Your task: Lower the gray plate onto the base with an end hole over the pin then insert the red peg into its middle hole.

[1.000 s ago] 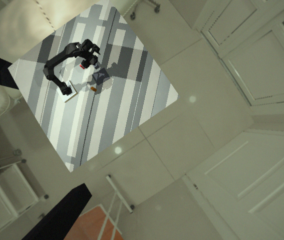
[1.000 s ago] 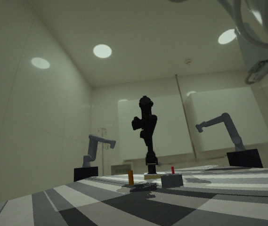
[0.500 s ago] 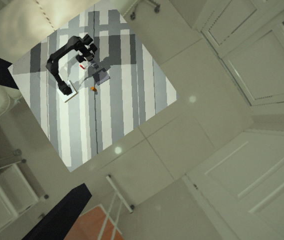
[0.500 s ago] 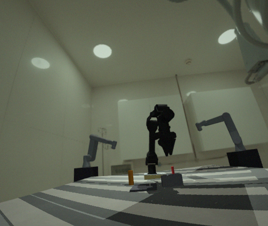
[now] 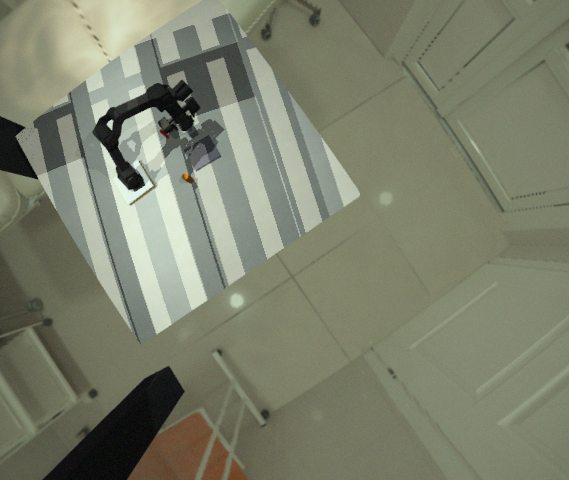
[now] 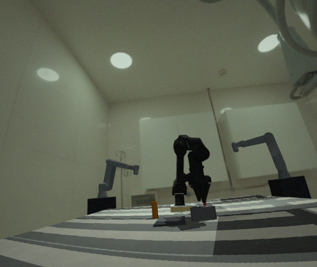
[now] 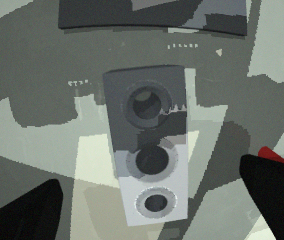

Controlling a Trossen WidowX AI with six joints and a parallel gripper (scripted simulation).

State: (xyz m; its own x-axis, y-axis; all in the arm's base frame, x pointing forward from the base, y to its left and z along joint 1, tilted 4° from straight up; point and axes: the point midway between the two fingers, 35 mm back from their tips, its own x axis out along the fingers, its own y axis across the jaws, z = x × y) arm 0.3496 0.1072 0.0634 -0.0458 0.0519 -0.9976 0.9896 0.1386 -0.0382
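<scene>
The gray plate is 30 mm below my gripper tip. From my gripper tip the other things lie so: base 10 mm behind, 120 mm to the right, 60 mm below; then orange cylinder 120 mm behind, 220 mm to the right, 30 mm below; then red peg 120 mm behind, 20 mm to the left, 30 mm below.
</scene>
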